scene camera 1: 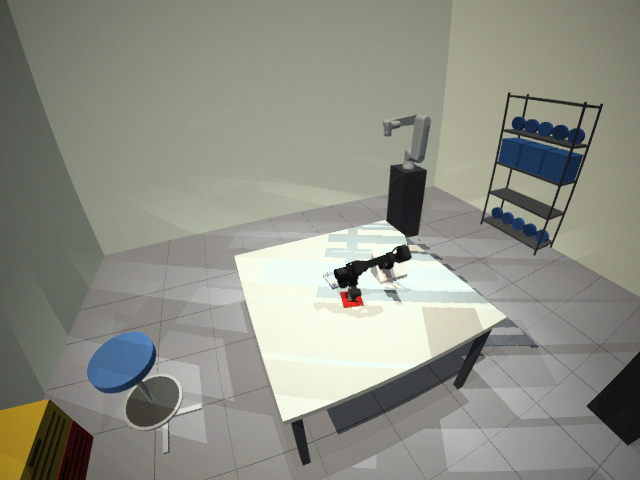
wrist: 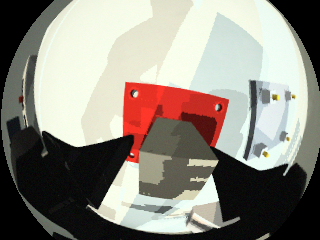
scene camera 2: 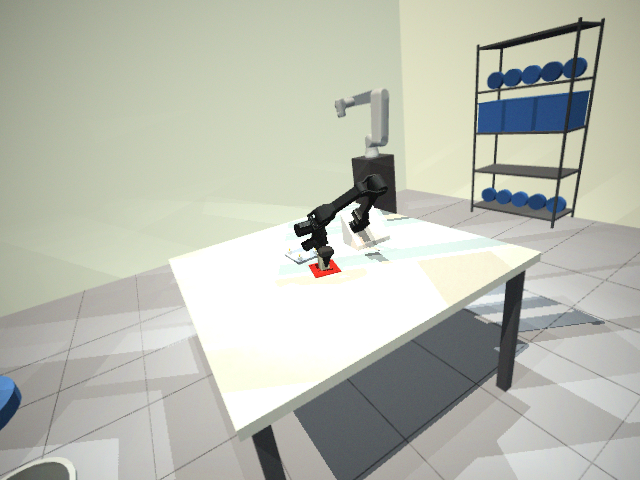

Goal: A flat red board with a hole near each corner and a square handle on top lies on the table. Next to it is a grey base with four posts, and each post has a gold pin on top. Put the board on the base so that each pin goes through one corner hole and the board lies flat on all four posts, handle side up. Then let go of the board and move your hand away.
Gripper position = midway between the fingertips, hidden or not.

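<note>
I hold nothing, and my gripper [wrist: 171,145] is open. There is a grey base [wrist: 267,120] here too.
</note>
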